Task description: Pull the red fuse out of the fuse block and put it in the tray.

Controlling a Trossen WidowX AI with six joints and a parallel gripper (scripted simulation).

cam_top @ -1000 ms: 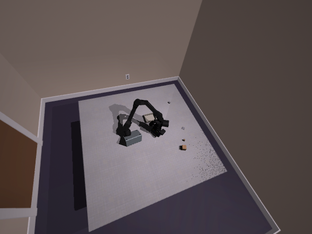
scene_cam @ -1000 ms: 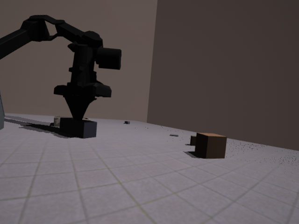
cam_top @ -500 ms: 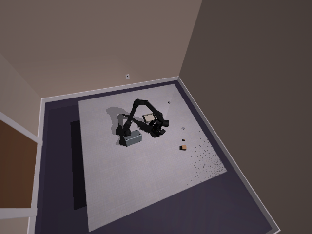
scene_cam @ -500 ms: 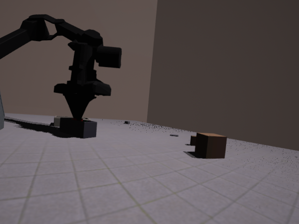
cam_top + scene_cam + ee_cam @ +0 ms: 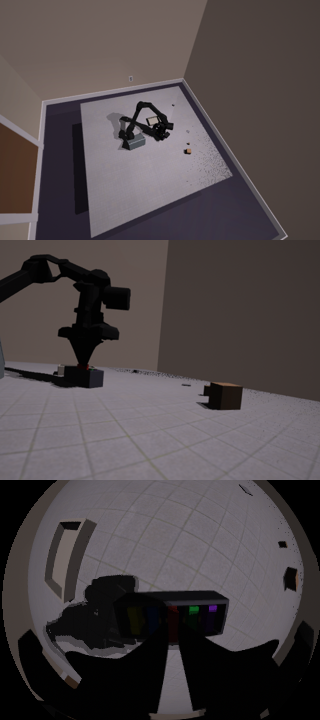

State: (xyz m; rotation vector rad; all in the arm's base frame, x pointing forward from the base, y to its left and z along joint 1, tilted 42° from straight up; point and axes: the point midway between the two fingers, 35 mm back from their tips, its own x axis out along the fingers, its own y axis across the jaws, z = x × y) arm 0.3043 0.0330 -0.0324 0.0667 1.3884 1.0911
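Right now my gripper tip is 2 cm past the beige tray, 20 cm to the right of it and 4 cm above it. From my gripper tip the other things lie so: brown cube: 25 cm ahead, 23 cm to the right, 2 cm below.
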